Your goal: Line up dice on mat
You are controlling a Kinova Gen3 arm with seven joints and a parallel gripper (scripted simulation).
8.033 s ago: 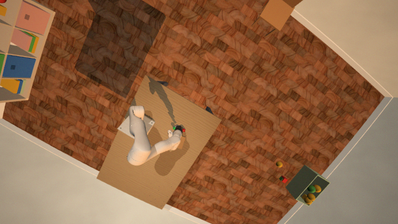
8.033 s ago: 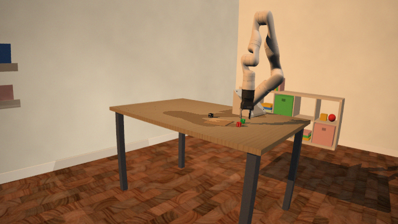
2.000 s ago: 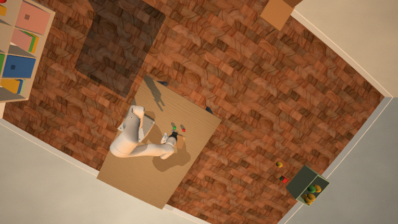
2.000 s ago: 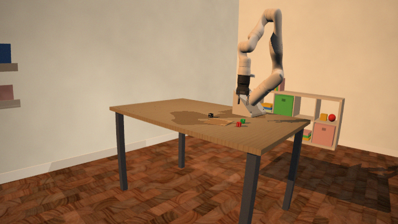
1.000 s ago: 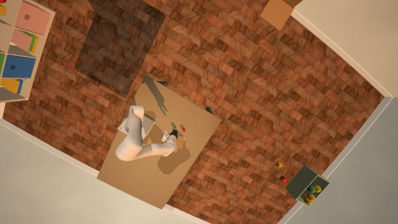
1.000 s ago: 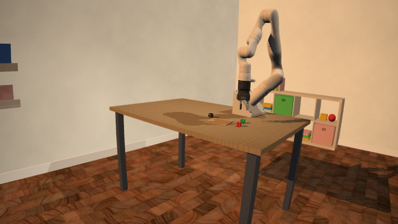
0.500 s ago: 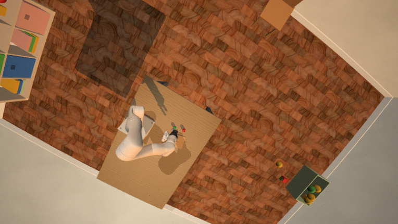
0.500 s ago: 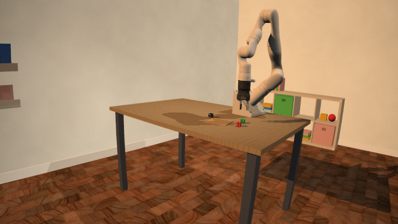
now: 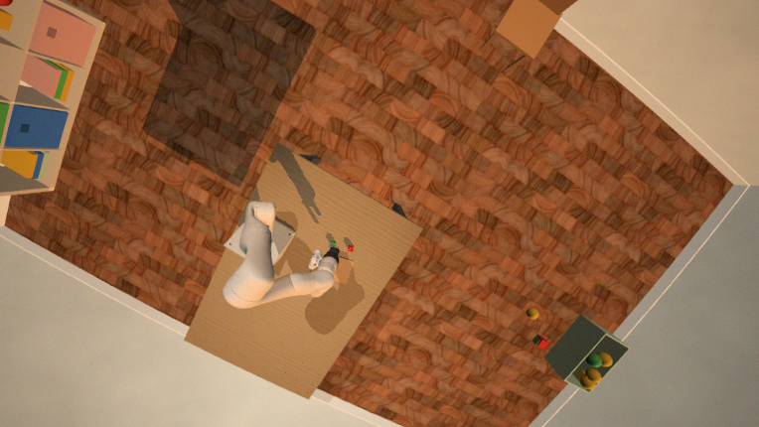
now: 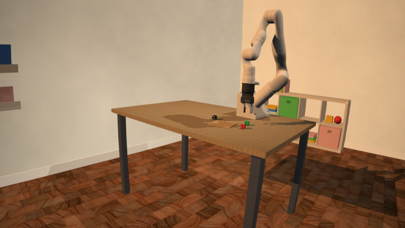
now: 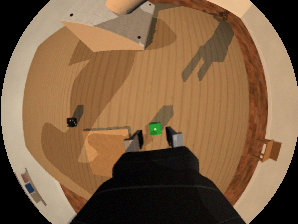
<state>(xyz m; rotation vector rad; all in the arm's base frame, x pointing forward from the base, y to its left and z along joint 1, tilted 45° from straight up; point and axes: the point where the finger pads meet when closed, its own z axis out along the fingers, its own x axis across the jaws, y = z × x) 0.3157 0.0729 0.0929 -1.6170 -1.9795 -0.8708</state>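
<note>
The green die is 8 cm below my hand. From my hand the other things lie so: red die 9 cm ahead, 3 cm to the left, 8 cm below; then black die 2 cm ahead, 24 cm to the right, 8 cm below; then tan mat 9 cm ahead, 12 cm to the right, 9 cm below.
</note>
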